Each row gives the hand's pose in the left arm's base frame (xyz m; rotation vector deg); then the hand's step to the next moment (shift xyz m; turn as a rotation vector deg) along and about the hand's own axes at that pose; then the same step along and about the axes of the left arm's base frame.
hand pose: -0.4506 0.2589 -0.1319 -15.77 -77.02 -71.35
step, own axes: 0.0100 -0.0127 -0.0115 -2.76 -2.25 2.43
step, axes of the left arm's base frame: -0.0059 -0.0189 -0.0013 -2.45 2.38 -2.63
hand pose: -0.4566 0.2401 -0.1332 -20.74 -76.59 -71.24
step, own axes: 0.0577 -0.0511 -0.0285 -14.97 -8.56 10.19
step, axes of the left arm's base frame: -0.0408 -0.0687 0.0191 -8.77 11.85 -13.56
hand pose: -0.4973 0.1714 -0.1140 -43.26 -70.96 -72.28
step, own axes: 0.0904 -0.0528 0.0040 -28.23 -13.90 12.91
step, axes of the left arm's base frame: -0.0639 -0.0325 0.0764 -12.76 16.92 -26.60
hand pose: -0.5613 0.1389 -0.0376 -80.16 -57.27 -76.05
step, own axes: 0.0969 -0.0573 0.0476 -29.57 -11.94 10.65
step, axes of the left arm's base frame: -0.0361 0.0558 0.1026 -11.51 14.32 -28.16
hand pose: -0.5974 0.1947 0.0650 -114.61 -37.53 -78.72
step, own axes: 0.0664 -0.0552 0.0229 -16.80 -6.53 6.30
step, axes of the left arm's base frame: -0.0016 0.0581 0.0679 -6.21 8.14 -16.12
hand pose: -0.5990 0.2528 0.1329 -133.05 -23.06 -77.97
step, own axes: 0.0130 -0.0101 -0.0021 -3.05 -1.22 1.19
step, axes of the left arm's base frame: 0.0002 0.0083 0.0144 -1.11 1.53 -2.94
